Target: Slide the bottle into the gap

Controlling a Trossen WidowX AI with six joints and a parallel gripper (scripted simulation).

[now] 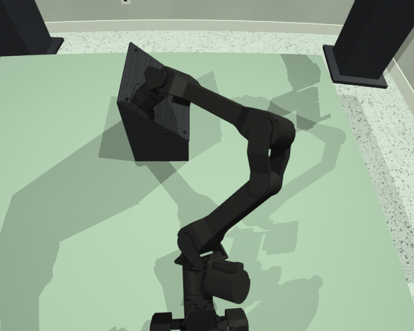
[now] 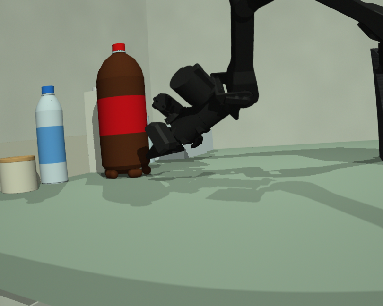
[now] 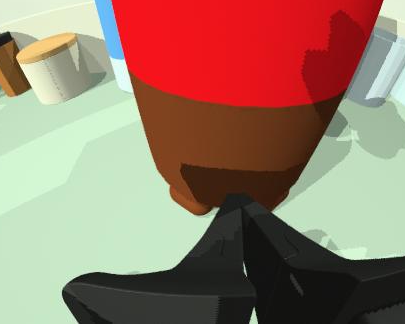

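Right now my hand is 90 mm short of the brown cola bottle, 10 mm to the right of it and 90 mm below it. Also, from my hand: cream canister (190 mm ahead, 240 mm to the left, 20 mm below); grey cup (240 mm ahead, 170 mm to the right, 40 mm below); blue-labelled water bottle (210 mm ahead, 130 mm to the left, 50 mm above).
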